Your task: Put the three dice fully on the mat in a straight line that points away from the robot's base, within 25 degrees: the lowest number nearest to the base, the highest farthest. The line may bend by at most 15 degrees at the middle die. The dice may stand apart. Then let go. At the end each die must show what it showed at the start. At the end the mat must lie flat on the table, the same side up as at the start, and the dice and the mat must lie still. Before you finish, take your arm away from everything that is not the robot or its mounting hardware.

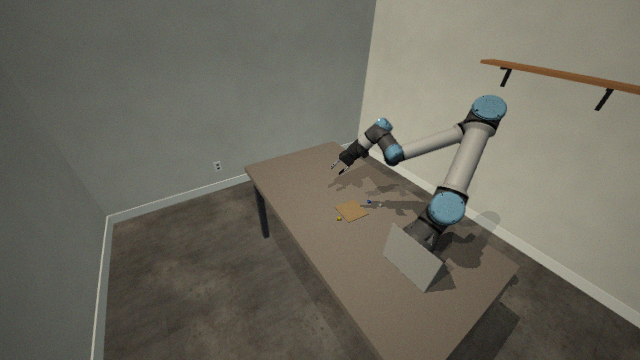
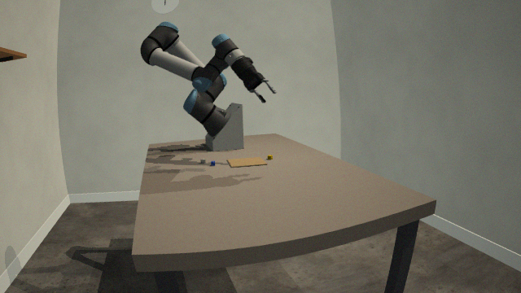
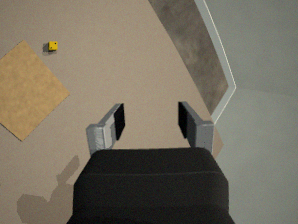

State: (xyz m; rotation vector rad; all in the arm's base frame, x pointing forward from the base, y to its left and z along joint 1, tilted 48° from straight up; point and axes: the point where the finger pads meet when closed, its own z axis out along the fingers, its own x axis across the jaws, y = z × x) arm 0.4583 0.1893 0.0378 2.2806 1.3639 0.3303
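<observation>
Right now my hand is 13 cm past the white die, 24 cm to the left of it and 27 cm above it. From my hand the other things lie so: yellow die 9 cm behind, 3 cm to the left, 27 cm below; tan mat 7 cm behind, 7 cm to the right, 27 cm below; blue die 7 cm behind, 21 cm to the right, 27 cm below.
</observation>
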